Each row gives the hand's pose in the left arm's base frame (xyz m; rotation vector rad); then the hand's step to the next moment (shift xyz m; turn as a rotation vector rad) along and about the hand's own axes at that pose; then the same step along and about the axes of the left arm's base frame.
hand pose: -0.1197 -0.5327 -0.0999 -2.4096 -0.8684 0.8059
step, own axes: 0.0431 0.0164 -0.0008 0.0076 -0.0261 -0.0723
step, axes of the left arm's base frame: 0.0346 0.0178 -0.0248 0.0411 0.0082 0.0649
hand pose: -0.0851 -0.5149 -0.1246 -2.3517 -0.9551 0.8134
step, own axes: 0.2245 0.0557 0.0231 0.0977 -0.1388 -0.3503
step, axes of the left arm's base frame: 0.1405 0.1340 -0.1278 0.2290 0.0924 0.3009
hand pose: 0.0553 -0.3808 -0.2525 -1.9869 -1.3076 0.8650
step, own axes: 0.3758 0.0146 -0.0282 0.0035 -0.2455 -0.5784
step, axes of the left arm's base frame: 0.1435 0.3424 -0.0663 0.3217 0.0106 0.5397
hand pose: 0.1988 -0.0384 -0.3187 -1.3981 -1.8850 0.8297
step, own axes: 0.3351 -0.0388 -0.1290 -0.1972 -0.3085 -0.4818
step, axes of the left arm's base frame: 0.0043 0.3289 0.1491 0.2554 -0.2088 0.5073
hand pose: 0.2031 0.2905 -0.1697 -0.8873 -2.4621 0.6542
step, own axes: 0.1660 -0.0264 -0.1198 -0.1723 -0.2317 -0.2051
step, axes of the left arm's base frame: -0.0629 0.1277 0.1495 0.1234 -0.2170 0.2512
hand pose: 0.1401 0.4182 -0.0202 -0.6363 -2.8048 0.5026
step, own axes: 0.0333 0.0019 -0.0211 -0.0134 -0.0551 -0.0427
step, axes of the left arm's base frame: -0.0226 0.0225 0.0232 0.0033 -0.0409 0.0580
